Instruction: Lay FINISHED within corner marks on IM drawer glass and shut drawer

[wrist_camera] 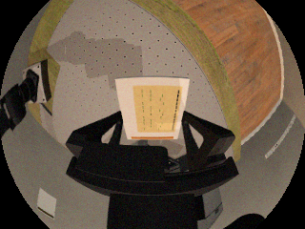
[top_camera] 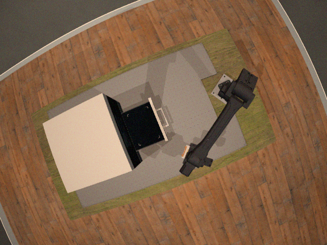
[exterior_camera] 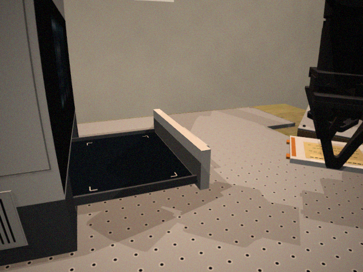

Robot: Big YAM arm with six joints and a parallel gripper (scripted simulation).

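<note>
The imager drawer lies 210 mm ahead of my hand, 270 mm to the right of it and 80 mm below it. Also, from my hand: cassette 10 mm ahead, 10 mm below.
</note>
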